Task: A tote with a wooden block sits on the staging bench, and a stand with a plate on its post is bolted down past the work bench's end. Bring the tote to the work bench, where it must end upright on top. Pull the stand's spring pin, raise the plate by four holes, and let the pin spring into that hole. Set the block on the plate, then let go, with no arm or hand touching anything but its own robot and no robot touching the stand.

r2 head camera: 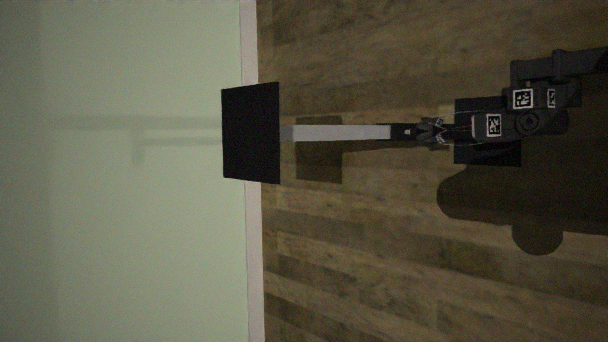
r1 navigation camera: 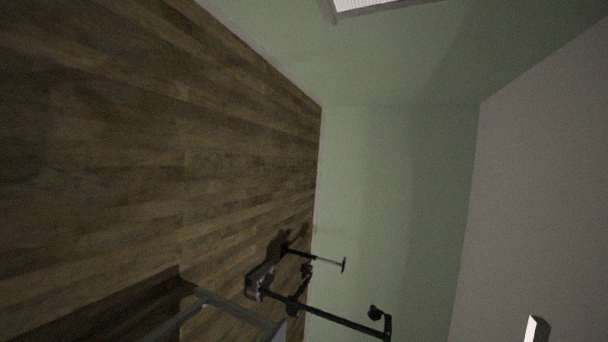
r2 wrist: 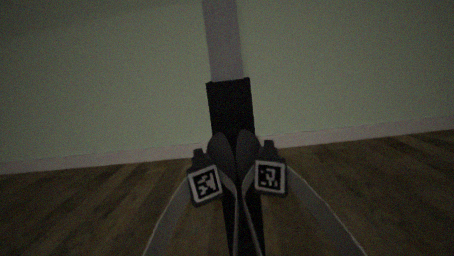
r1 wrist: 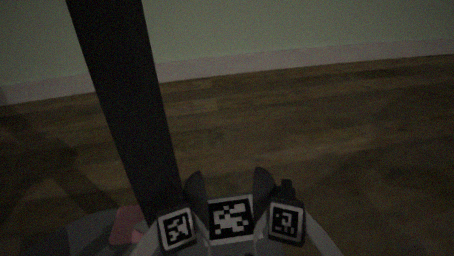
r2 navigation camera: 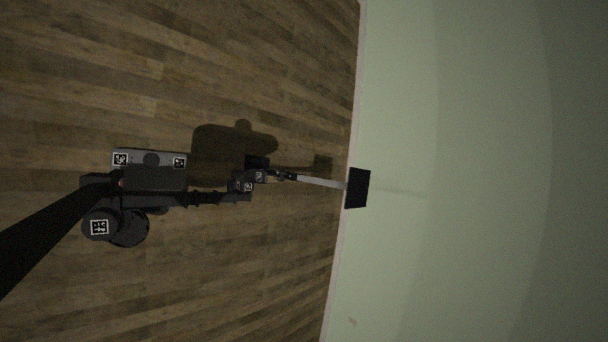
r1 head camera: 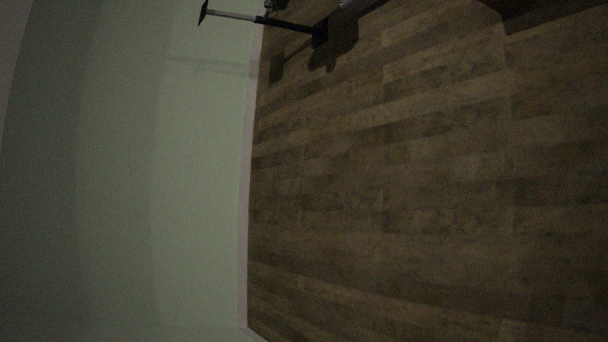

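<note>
The stand's black plate [r1 head camera: 202, 12] [r1 navigation camera: 343, 265] [r2 head camera: 251, 132] [r2 navigation camera: 357, 187] tops a light inner post [r1 head camera: 230, 15] [r2 head camera: 340, 133] [r2 navigation camera: 320, 181] [r2 wrist: 223, 40] that rises from a black sleeve [r2 wrist: 230, 105]. A small light spot shows on the sleeve by r2's fingertips in the r2 head view; whether it is the pin, I cannot tell. My r2 gripper [r2 head camera: 426, 130] [r2 navigation camera: 282, 176] [r2 wrist: 233, 147] has its fingertips together in front of the sleeve; contact is unclear. My r1 gripper [r1 wrist: 229, 187] is open and empty, above the floor near its own base. The tote and block do not show.
In the r1 navigation view, robot r2's base [r1 navigation camera: 253, 282] stands beside the stand, and a grey bench frame [r1 navigation camera: 235, 309] crosses the bottom; which bench, I cannot tell. A green wall [r2 head camera: 125, 225] is behind the stand. r1's dark mast [r1 wrist: 122, 100] rises at left in its wrist view.
</note>
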